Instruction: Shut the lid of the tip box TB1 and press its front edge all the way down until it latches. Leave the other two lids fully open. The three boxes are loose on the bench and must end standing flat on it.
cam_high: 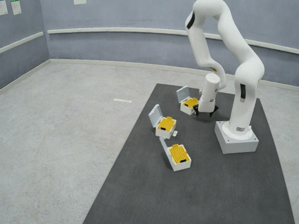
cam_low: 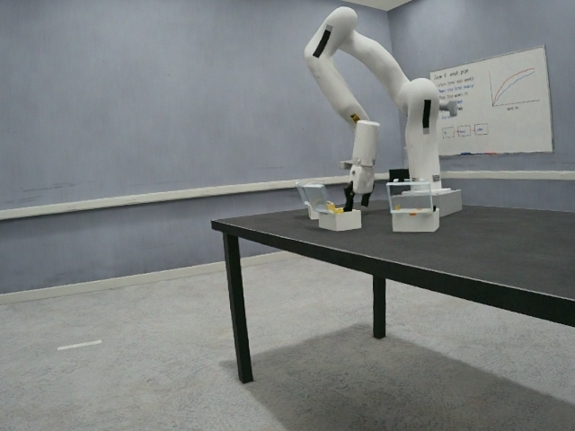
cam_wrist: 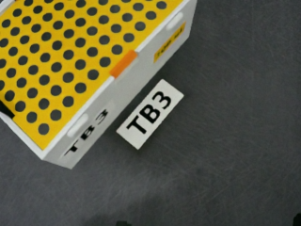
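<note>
My hand is 180 mm to the right of the white label, 170 mm short of it and 40 mm above it. Round my hand: lid (150 mm ahead, 140 mm to the right, 60 mm above).
</note>
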